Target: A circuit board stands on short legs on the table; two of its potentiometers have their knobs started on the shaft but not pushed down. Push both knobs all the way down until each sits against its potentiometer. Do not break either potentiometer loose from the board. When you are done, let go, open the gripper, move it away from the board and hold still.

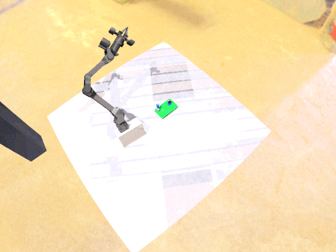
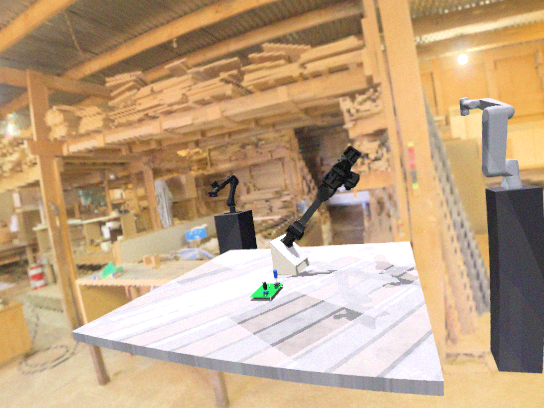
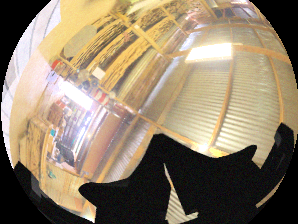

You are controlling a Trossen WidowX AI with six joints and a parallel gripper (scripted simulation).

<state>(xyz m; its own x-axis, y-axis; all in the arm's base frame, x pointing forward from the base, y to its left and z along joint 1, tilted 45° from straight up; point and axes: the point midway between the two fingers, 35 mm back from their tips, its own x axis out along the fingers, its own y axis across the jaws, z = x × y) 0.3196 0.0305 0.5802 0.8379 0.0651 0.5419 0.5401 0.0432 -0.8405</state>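
My gripper tip is now 46 cm above the blue knob, 39 cm to the left of it and 6 cm past it. Also, from my gripper tip: black knob 47 cm below, 40 cm to the right, 3 cm ahead.
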